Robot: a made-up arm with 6 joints. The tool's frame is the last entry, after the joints. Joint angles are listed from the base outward. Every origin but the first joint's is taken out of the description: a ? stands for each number. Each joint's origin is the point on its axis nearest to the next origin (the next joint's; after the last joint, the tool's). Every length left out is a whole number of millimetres.
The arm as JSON. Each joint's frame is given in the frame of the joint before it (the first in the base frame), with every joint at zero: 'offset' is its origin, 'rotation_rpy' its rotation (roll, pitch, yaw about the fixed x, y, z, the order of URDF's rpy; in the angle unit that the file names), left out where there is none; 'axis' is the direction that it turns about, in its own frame. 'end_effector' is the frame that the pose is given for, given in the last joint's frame.
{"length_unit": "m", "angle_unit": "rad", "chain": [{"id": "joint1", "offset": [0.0, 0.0, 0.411], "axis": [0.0, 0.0, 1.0]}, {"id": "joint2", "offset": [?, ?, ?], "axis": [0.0, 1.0, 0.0]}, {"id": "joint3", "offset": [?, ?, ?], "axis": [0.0, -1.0, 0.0]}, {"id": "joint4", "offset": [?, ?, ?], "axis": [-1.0, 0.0, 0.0]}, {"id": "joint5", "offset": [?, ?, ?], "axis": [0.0, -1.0, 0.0]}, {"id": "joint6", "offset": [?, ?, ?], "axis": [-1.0, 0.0, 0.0]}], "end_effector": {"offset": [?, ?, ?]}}
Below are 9 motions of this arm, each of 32 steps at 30 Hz.
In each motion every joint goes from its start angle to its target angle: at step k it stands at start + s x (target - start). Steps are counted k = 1, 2, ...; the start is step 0. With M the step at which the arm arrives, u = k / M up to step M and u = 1 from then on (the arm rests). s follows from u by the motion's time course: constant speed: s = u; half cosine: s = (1 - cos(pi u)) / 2; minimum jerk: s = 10 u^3 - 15 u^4 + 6 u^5.
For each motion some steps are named. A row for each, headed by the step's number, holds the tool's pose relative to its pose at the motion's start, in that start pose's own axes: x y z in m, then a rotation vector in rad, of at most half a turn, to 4 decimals.
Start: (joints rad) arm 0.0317 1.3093 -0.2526 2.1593 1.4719 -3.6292
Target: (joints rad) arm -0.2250 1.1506 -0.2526 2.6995 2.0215 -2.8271
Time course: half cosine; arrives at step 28
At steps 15, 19, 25, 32:
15: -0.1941 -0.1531 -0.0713 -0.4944 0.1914 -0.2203
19: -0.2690 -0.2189 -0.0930 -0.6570 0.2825 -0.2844
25: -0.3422 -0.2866 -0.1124 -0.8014 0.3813 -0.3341
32: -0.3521 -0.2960 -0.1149 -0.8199 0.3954 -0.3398

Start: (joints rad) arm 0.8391 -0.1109 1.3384 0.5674 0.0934 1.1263
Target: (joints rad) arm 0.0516 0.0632 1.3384 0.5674 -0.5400 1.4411
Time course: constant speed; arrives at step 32
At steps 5, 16, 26, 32:
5: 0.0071 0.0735 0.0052 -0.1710 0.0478 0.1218
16: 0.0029 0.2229 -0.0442 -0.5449 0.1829 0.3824
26: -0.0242 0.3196 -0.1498 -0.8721 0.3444 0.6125
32: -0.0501 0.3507 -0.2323 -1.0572 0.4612 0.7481

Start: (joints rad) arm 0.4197 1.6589 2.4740 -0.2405 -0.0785 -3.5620
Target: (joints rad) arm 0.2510 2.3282 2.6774 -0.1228 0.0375 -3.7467
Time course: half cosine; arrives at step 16
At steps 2, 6, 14, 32:
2: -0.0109 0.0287 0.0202 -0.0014 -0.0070 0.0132
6: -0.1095 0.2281 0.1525 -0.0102 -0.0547 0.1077
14: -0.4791 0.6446 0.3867 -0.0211 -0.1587 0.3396
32: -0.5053 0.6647 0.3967 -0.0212 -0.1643 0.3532

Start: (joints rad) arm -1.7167 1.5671 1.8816 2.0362 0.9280 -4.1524
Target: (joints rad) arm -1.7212 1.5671 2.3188 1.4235 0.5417 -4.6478
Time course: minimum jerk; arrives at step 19
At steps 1, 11, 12, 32:
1: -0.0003 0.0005 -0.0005 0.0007 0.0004 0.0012
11: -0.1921 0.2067 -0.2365 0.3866 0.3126 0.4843
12: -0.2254 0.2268 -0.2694 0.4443 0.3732 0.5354
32: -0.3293 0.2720 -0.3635 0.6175 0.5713 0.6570

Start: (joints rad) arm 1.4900 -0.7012 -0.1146 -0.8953 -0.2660 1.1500
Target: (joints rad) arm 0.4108 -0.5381 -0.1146 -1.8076 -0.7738 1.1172
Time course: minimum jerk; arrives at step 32
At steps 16, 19, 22, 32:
16: 0.0325 -0.1670 -0.1063 0.2735 0.1146 -0.1942
19: 0.0148 -0.2415 -0.1269 0.3579 0.0905 -0.2692
22: -0.0145 -0.3087 -0.1356 0.4184 0.0449 -0.3335
32: -0.0685 -0.3891 -0.1335 0.4702 -0.0383 -0.4079

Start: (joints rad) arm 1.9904 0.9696 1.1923 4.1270 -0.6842 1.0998
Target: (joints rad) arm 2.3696 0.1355 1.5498 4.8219 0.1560 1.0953
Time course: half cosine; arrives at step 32
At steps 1, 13, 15, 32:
1: 0.0012 0.0046 0.0008 -0.0023 -0.0003 0.0005
13: 0.0254 0.6992 0.1235 -0.3218 -0.1611 0.0867
15: -0.0203 0.8860 0.1598 -0.3943 -0.2414 0.1128
32: -0.7011 1.7483 0.3816 -0.5745 -0.9379 0.2481

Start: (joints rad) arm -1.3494 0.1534 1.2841 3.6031 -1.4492 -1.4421
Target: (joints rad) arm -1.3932 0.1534 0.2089 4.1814 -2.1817 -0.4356
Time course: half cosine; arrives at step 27
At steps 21, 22, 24, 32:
21: -0.8075 -0.1157 0.4095 -0.2012 -0.3631 -0.0815
22: -0.8355 -0.1365 0.4169 -0.1991 -0.3615 -0.0849
24: -0.8761 -0.1696 0.4265 -0.1955 -0.3568 -0.0884
32: -0.8988 -0.1896 0.4313 -0.1931 -0.3528 -0.0895

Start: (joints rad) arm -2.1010 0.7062 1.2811 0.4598 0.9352 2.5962
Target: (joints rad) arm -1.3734 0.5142 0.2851 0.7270 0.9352 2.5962
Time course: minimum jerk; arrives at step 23
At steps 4, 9, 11, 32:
4: 0.0007 -0.0354 0.0338 0.0320 -0.0243 -0.0061
9: -0.0135 -0.3162 0.2165 0.2433 -0.1828 -0.0750
11: -0.0394 -0.5148 0.2850 0.3677 -0.2747 -0.1397
32: -0.2485 -1.2503 0.2412 0.7689 -0.5594 -0.4884

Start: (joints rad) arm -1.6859 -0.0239 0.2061 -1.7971 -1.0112 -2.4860
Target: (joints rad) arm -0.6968 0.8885 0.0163 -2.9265 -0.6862 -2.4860
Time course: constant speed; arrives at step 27
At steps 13, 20, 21, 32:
13: 0.5239 0.5359 0.5258 0.8571 -0.0290 -0.0106
20: 0.6766 0.7060 1.0598 1.2341 -0.0572 0.2092
21: 0.6839 0.7224 1.1444 1.2785 -0.0609 0.2522
32: 0.6367 0.7849 1.6644 1.4802 -0.0751 0.5589

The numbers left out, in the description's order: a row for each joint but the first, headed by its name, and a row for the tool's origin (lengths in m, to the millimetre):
joint2: 0.105 0.0 0.0
joint3: 0.0 0.0 0.874
joint4: 0.906 0.0 0.271
joint5: 0.0 0.0 0.0
joint6: 0.221 0.0 0.0
tool: 0.0 0.0 0.0

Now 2 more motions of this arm.
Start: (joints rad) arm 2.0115 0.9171 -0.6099 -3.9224 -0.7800 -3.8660
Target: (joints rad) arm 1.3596 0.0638 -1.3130 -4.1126 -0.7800 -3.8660
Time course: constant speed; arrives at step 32
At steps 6, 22, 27, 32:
6: -0.0565 -0.0468 0.1926 0.1228 -0.0848 -0.0586
22: -0.2860 -0.2953 0.5637 0.4439 -0.3211 -0.2122
27: -0.3726 -0.3940 0.6253 0.5422 -0.3979 -0.2593
32: -0.4609 -0.4951 0.6587 0.6394 -0.4763 -0.3059

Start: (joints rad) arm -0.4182 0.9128 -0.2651 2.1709 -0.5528 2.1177
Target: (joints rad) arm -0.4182 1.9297 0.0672 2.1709 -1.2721 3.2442
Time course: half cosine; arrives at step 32
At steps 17, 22, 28, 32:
17: 0.3253 -0.5188 0.0829 -0.8254 -0.2919 -0.0551
22: 0.3889 -0.7700 0.1593 -1.1892 -0.3929 -0.1143
28: 0.4041 -0.9774 0.2374 -1.4876 -0.4644 -0.1734
32: 0.4030 -1.0202 0.2552 -1.5498 -0.4781 -0.1867

